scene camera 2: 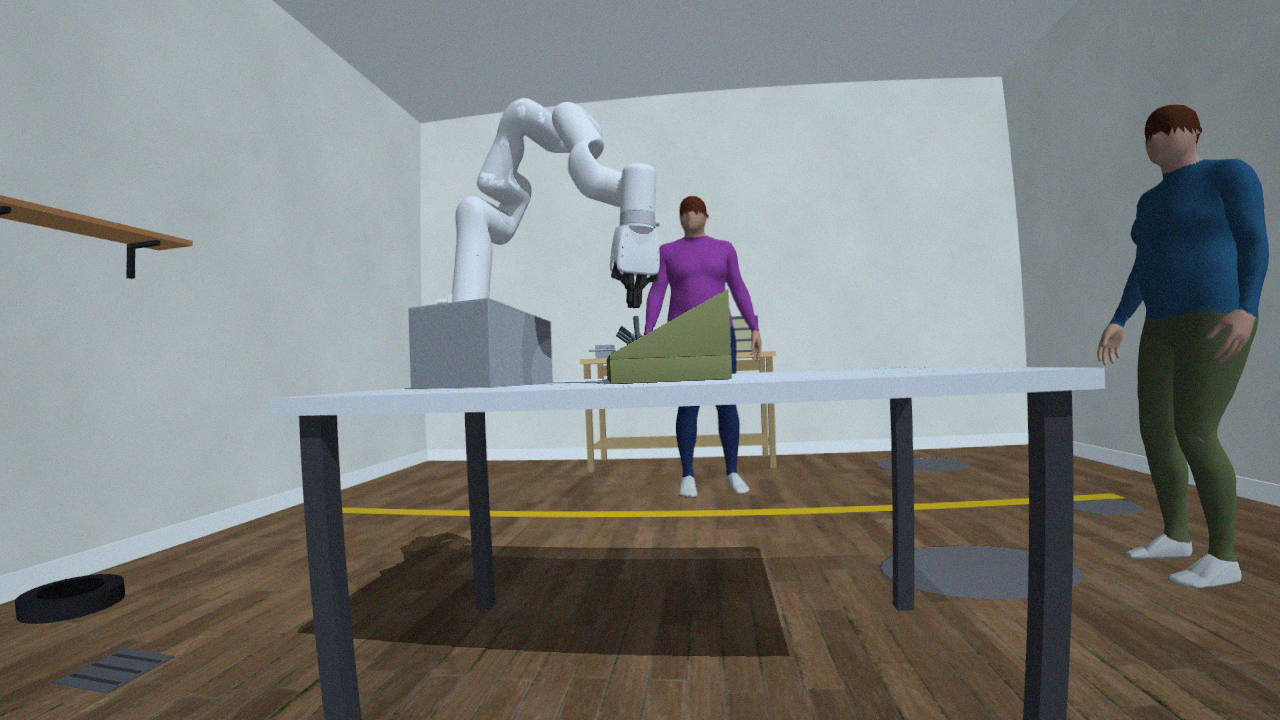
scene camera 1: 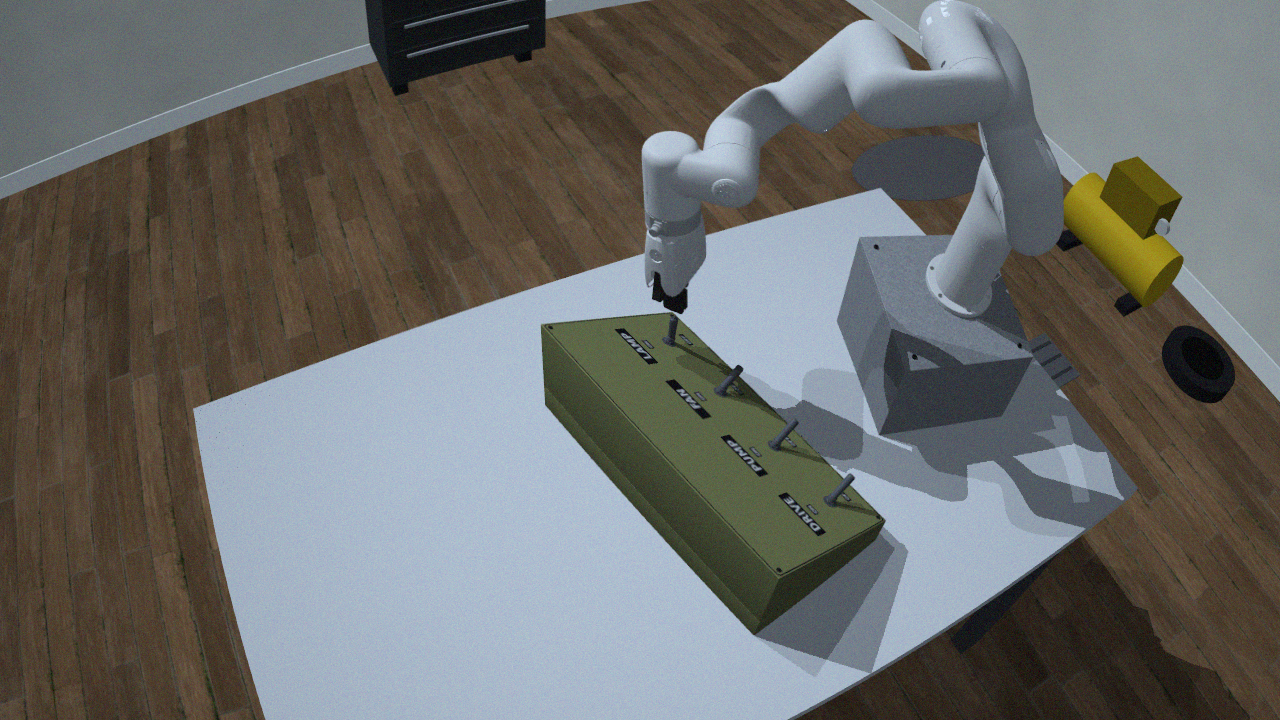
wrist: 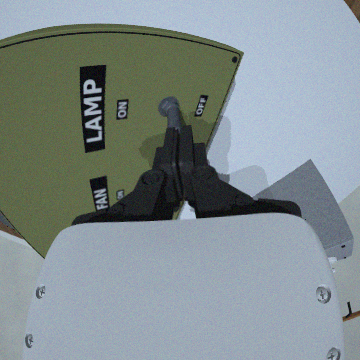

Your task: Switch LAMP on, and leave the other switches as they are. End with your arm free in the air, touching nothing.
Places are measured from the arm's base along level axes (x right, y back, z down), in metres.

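Pixels of known places: gripper, fingertip midpoint: (scene camera 2: 633,307) (scene camera 1: 675,307) (wrist: 181,144); arm's base, link origin: (scene camera 2: 468,313) (scene camera 1: 958,286).
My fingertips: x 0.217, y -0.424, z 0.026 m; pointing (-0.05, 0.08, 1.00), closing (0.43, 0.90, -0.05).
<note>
Ahead of a thing's pixels: the offset from my fingertips to its top centre.
The olive control box (scene camera 1: 626,380) (scene camera 2: 689,344) (wrist: 50,100) has a sloping top with four labelled levers. The LAMP lever {dz +0.017, dx -0.004, dy -0.004 m} (scene camera 1: 670,330) (scene camera 2: 636,325) (wrist: 172,116) stands nearly upright in both scene views. The FAN lever {dz +0.029, dx -0.123, dy +0.016 m} (scene camera 1: 729,379), PUMP lever {dz +0.029, dx -0.242, dy +0.024 m} (scene camera 1: 784,434) and DRIVE lever {dz +0.029, dx -0.362, dy +0.032 m} (scene camera 1: 839,490) lean toward the robot base, the side of the OFF labels. My gripper (scene camera 1: 674,308) (scene camera 2: 633,305) (wrist: 181,144) is shut and empty, with its tips close above the LAMP lever's top. In the wrist view the fingertips cover the lever's end, so contact cannot be told there.
The box stands on the white table (scene camera 1: 358,501) (scene camera 2: 895,383). The grey robot base (scene camera 1: 939,394) (scene camera 2: 447,344) (wrist: 310,205) is beside the box's lever side. The FAN lever is the nearest neighbour to LAMP. Two people (scene camera 2: 696,268) (scene camera 2: 1194,241) stand beyond the table.
</note>
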